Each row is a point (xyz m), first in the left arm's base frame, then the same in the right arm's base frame.
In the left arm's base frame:
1: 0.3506 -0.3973 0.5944
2: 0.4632 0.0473 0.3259
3: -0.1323 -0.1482 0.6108
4: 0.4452 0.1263 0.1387
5: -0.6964 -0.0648 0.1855
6: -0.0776 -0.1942 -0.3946
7: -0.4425 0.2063 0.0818
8: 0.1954 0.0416 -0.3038
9: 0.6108 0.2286 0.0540
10: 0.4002 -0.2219 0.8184
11: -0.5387 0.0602 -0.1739
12: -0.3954 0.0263 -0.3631
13: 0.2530 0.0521 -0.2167
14: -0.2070 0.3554 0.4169
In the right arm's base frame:
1: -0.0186 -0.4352 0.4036
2: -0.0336 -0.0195 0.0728
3: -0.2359 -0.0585 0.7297
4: -0.1636 0.0788 -0.0498
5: -0.8763 0.2264 0.8515
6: -0.9655 -0.0224 0.0352
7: -0.7275 0.4200 0.5530
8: -0.6690 0.1135 -0.1437
9: -0.0989 0.1358 -0.2437
10: 0.2251 -0.3041 0.4864
11: -1.0156 0.3335 0.4789
12: -1.0782 0.2774 0.2544
13: -0.5660 0.0983 -0.1304
14: -0.2941 0.4611 0.5764

